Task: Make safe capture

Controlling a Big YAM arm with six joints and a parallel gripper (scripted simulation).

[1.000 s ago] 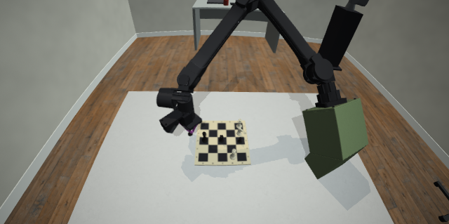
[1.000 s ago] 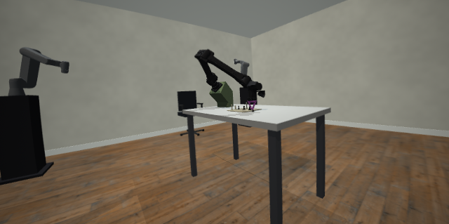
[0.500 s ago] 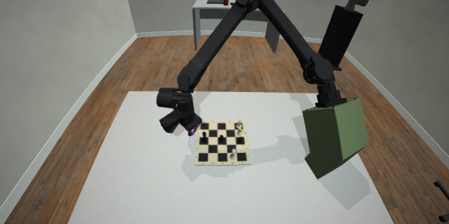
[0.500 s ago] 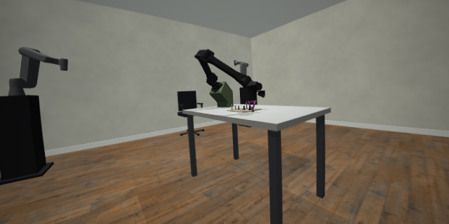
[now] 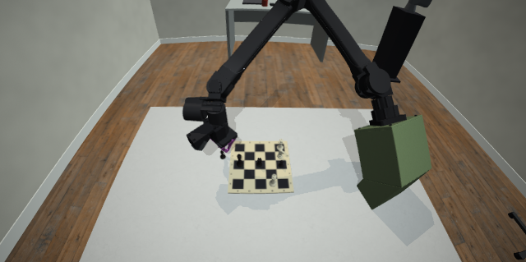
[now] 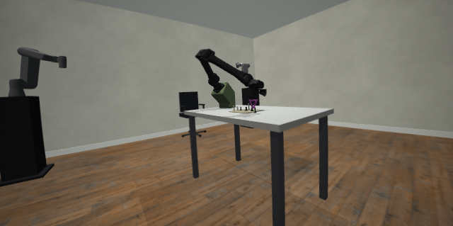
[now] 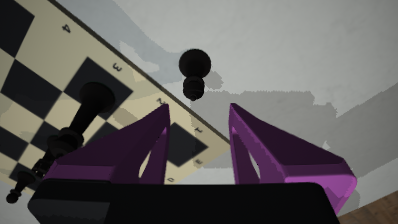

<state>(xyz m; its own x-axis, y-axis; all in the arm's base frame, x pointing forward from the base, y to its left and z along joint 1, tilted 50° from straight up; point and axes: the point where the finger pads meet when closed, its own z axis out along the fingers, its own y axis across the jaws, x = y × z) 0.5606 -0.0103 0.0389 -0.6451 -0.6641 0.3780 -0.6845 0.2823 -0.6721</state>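
Right now the white chess piece is 210 mm behind my hand, 30 mm to the right of it and 10 mm below it. From my hand the other things lie so: white piece: 170 mm behind, 120 mm to the left, 10 mm below; then chessboard: 130 mm behind, 50 mm to the left, 40 mm below; then black pawn: 130 mm behind, 40 mm to the left, 20 mm below.
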